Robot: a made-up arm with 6 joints.
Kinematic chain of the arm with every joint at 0, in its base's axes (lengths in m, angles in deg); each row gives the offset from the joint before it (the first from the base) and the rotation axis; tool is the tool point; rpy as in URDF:
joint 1: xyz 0 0 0.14 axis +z
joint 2: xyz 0 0 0 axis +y
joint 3: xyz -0.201 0 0.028 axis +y
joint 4: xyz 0.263 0 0.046 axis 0.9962 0 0.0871
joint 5: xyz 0 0 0 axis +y
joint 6: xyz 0.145 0 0.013 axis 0.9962 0 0.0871
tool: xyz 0 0 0 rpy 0 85 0
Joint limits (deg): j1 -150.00..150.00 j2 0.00..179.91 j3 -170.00..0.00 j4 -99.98..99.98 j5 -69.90..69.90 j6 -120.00..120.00
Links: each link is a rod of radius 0.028 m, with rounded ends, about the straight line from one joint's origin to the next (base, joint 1, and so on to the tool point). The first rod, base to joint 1, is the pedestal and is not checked.
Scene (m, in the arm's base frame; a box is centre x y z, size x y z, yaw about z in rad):
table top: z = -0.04
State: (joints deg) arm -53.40 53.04 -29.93 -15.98 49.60 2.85
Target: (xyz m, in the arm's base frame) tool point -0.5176 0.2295 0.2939
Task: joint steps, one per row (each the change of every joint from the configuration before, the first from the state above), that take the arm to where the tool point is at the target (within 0.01 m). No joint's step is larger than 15 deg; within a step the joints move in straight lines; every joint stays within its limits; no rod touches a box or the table.
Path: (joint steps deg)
1: 3.89 -6.63 -13.30 0.93 -12.17 0.00
2: 3.89 -6.63 -13.30 0.93 -12.17 0.00
3: 3.89 -6.63 -13.30 0.93 -12.17 0.00
4: 3.88 -6.63 -13.30 0.93 -12.17 0.00
5: 3.89 -6.63 -13.30 0.93 -12.17 0.00
6: 3.89 -6.63 -13.31 0.94 -12.17 0.00
7: 3.89 -6.63 -13.30 0.93 -12.17 0.00
8: 3.89 -6.63 -13.30 0.93 -12.17 0.00

